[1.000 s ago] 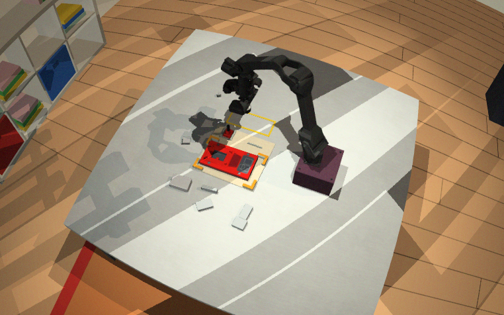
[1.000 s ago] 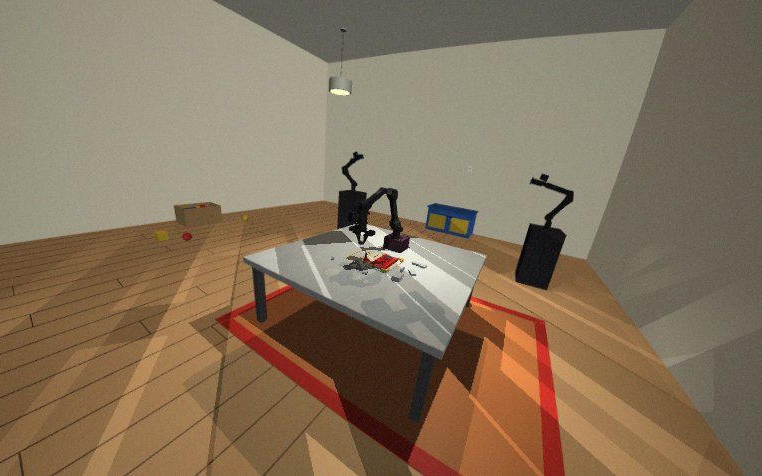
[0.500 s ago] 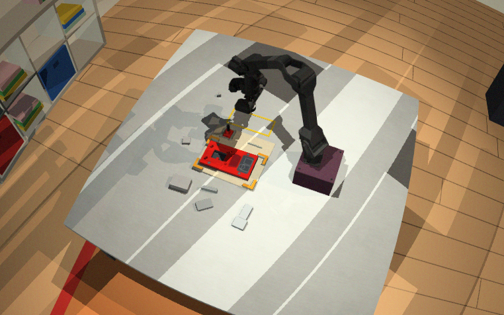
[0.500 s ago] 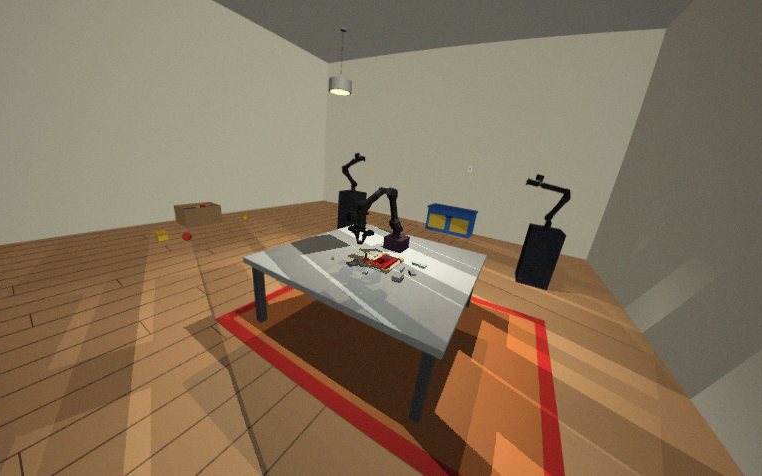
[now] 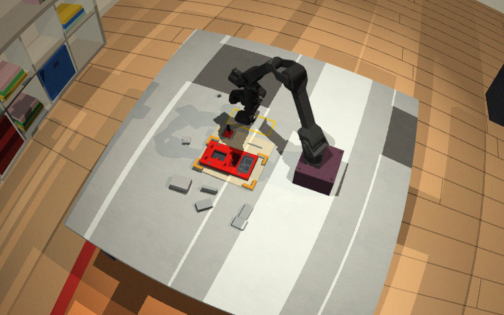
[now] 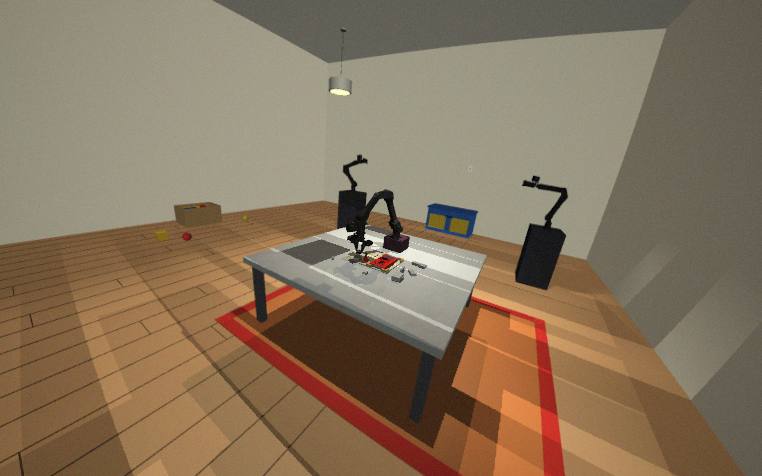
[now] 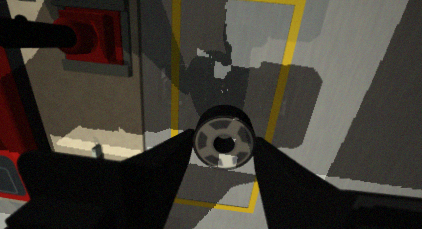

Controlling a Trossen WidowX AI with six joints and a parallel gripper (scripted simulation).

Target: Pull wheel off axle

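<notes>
Right now the dark axle is 9 cm to the left of my gripper tip, 6 cm ahead of it and 1 cm above it. Round my gripper tip: wheel: right at my gripper tip.
</notes>
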